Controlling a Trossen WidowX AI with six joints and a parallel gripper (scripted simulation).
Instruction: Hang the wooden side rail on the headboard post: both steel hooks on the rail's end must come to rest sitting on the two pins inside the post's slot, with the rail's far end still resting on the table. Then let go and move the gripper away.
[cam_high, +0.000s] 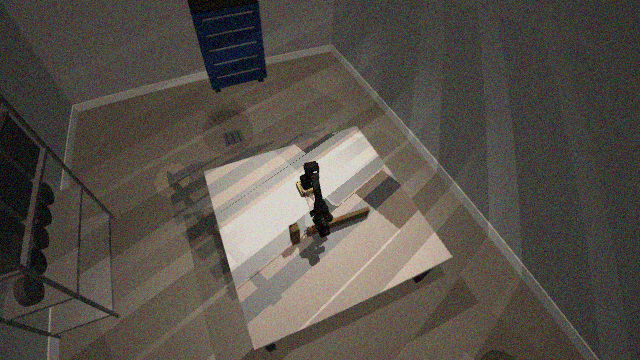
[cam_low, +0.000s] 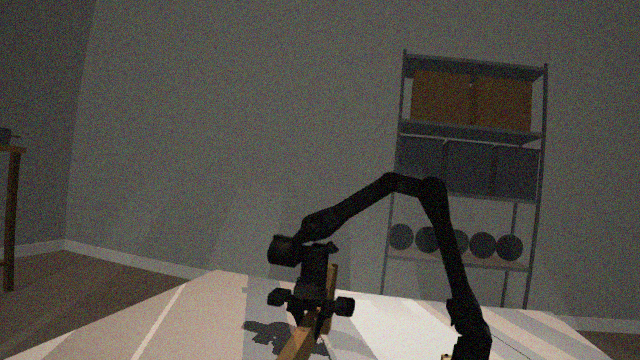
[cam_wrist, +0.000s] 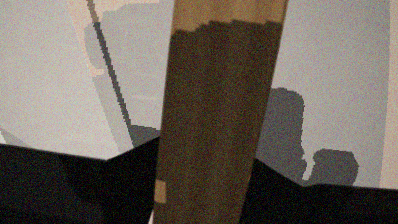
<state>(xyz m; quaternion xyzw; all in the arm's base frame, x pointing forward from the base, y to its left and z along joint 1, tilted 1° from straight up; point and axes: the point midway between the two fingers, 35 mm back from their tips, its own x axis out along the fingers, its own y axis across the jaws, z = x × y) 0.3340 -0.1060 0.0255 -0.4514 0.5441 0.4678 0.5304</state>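
Now: gripper tip 16 cm to the left of the headboard post, 4 cm below it and 2 cm past it.
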